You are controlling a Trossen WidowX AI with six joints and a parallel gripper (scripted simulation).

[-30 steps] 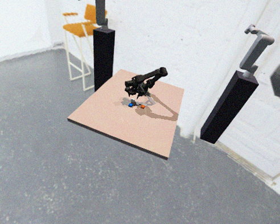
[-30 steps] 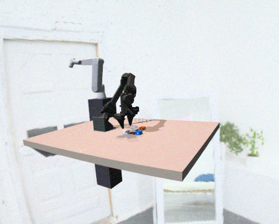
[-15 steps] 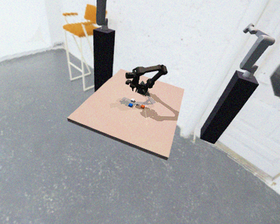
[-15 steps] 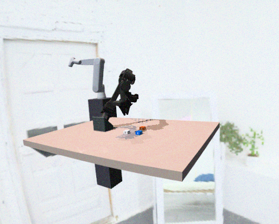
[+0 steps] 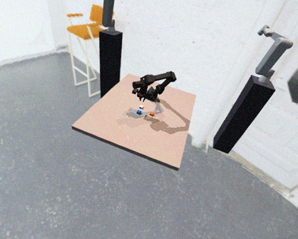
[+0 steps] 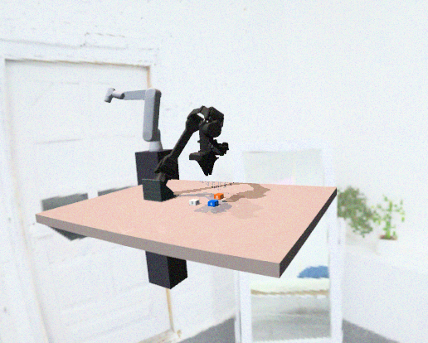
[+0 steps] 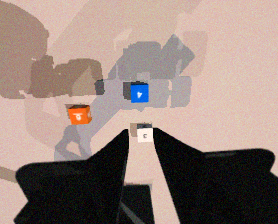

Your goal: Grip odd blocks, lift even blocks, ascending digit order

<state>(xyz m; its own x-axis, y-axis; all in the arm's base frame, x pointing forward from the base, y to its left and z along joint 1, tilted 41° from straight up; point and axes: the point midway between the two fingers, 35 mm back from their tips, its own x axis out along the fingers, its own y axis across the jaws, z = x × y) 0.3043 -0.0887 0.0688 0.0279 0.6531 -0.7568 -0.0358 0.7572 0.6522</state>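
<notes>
The blue block lies 2 cm ahead of my gripper tip, 1 cm to the right of it and 11 cm below it. The rest, counted from my gripper tip: orange block: 2 cm behind, 11 cm to the left, 11 cm below; white block: 7 cm behind, 2 cm to the right, 11 cm below.
</notes>
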